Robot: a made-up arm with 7 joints.
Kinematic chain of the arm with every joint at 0, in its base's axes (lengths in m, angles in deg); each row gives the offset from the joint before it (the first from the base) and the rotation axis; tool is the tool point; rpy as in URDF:
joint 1: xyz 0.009 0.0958 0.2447 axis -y
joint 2: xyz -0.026 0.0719 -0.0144 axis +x
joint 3: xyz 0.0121 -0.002 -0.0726 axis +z
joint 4: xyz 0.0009 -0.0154 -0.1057 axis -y
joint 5: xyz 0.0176 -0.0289 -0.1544 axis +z
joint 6: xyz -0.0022 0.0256 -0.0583 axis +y
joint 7: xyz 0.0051 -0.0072 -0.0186 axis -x
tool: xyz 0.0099 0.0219 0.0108 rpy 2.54 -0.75 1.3
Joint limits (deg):
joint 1: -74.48..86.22
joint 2: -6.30..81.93
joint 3: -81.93..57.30
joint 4: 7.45..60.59
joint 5: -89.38..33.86
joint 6: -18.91..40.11
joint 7: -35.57..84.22
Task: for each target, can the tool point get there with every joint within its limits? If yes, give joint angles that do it. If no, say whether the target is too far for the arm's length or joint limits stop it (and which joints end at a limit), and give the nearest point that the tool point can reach.
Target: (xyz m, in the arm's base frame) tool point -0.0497 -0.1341 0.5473
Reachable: no: joint limits stop it (at a limit: joint 1, joint 2, joint 4, joint 6) | nearest point 0.2490 -0.0267 0.3849 | short by 0.357 m
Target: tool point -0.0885 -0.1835 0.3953
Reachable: no: joint limits stop it (at a limit: joint 1, joint 2, joint 3, joint 4, joint 5, joint 6) | nearest point -0.2206 -0.0970 0.2271 | short by 0.231 m
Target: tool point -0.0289 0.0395 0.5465
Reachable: no: joint limits stop it (at a limit: joint 1, joint 2, joint 4, joint 6) | nearest point 0.2574 0.0494 0.4289 | short by 0.310 m
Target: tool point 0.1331 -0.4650 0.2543
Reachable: no: too far | nearest point 0.2491 -0.1112 0.2278 | short by 0.373 m
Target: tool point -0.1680 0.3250 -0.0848
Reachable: yes | joints -35.19 33.62 -39.15 13.13 -14.05 25.95 -20.23
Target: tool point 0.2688 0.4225 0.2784
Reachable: yes | joints 70.85 72.18 -44.21 46.04 1.43 -14.10 16.99
